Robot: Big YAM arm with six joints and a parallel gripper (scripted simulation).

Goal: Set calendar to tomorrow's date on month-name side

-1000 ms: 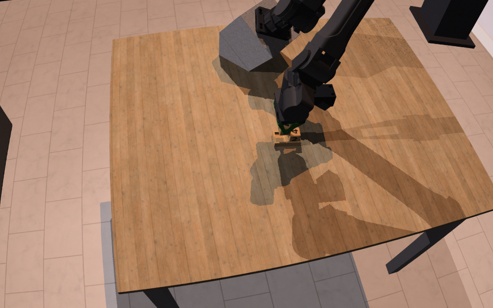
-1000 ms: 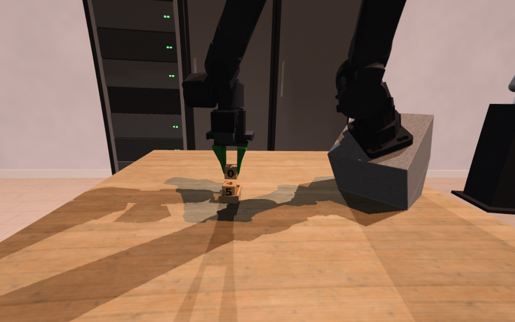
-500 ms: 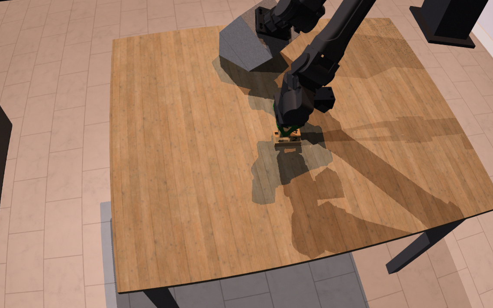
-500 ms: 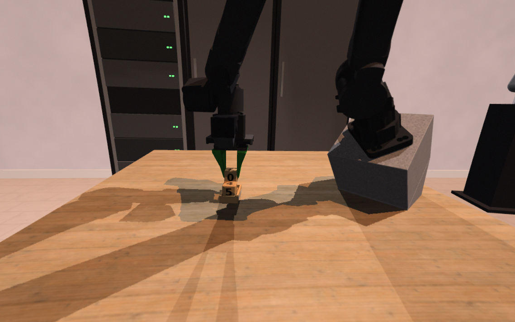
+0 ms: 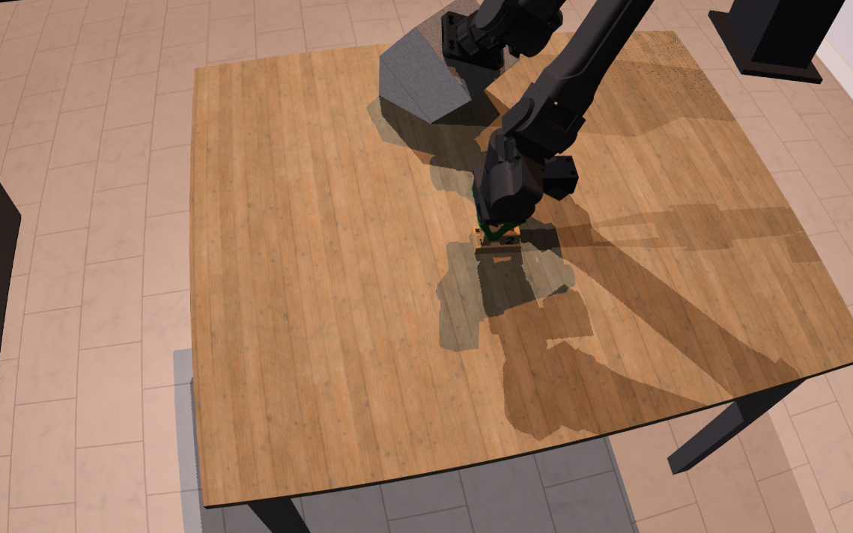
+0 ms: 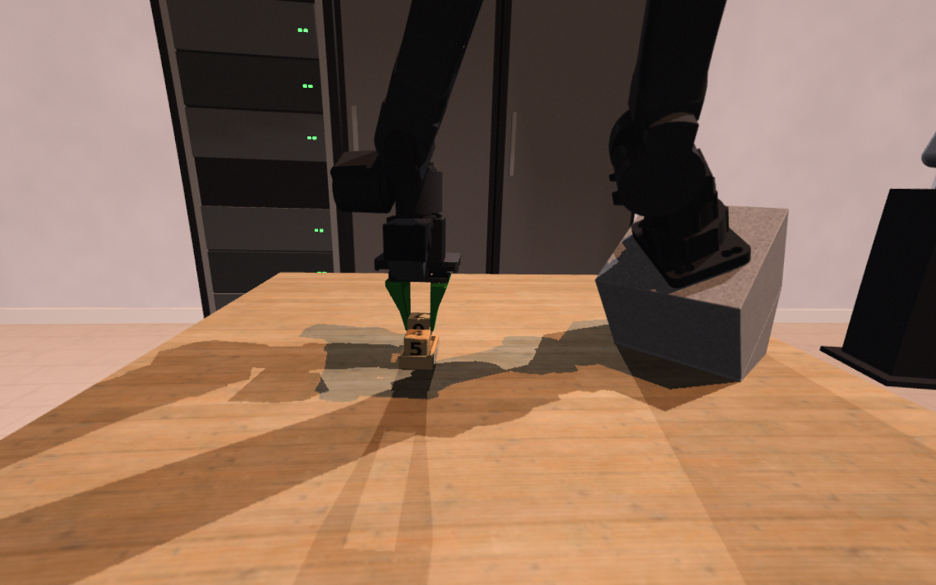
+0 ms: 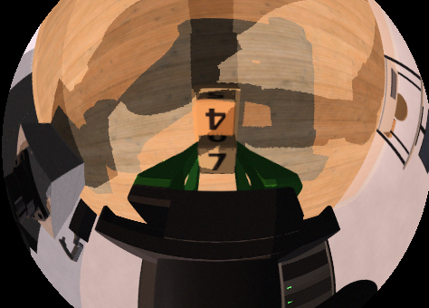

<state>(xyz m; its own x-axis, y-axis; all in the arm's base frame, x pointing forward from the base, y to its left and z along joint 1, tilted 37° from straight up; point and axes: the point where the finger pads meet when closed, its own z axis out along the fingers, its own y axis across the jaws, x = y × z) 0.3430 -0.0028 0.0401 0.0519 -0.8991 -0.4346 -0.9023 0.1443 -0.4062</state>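
My gripper is now 3 cm above the wooden calendar tray and 1 cm to the right of it. Also, from my hand: cube 3 cm to the left, 2 cm below.
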